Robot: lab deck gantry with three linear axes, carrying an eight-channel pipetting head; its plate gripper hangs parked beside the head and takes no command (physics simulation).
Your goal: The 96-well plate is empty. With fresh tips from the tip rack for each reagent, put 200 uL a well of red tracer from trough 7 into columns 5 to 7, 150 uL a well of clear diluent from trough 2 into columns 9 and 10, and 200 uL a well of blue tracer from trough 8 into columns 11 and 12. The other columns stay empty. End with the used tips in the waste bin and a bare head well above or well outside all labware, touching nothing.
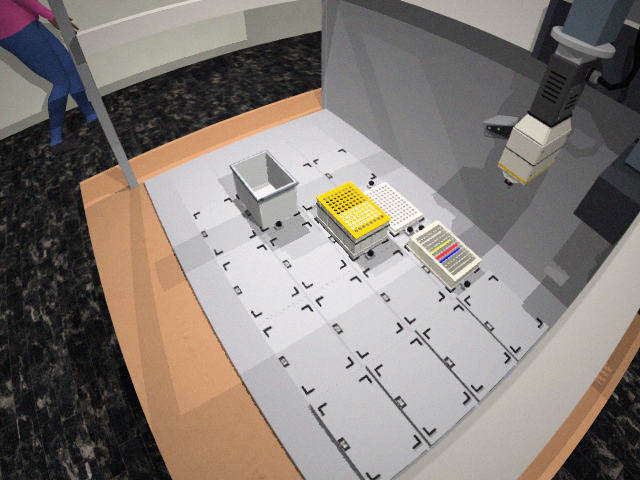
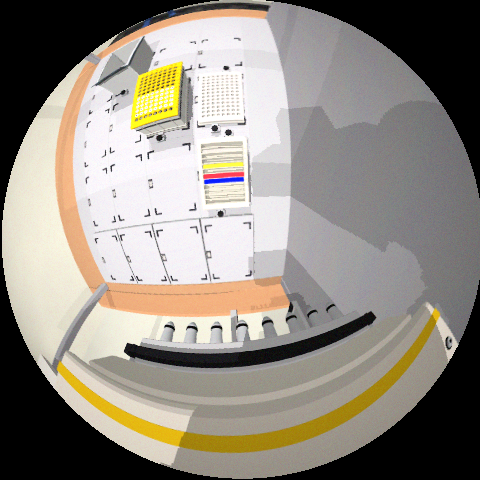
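Observation:
The pipetting head hangs high at the right, well away from the labware. Its nozzles show bare, without tips. A grey part beside the head, seemingly the parked plate gripper, shows no clear finger opening. The yellow tip rack has dark holes in its far part, white ones nearer and a darker row at the near end. The white 96-well plate shows no colour in its wells. The trough block shows yellow, red and blue strips; clear liquid cannot be told.
The open grey waste bin stands left of the tip rack, its walls rising from the deck. Black corner marks outline the deck positions. A grey wall rises along one side. A person stands beyond the deck.

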